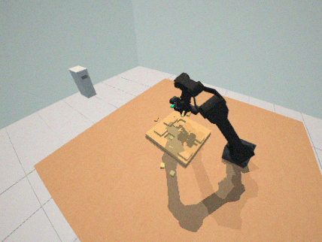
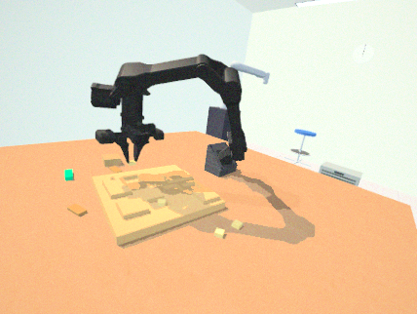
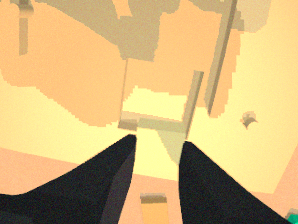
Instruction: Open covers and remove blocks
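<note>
Now: the tan puzzle board 110 mm to the left of my gripper tip, 60 mm below it and 30 mm behind it.
</note>
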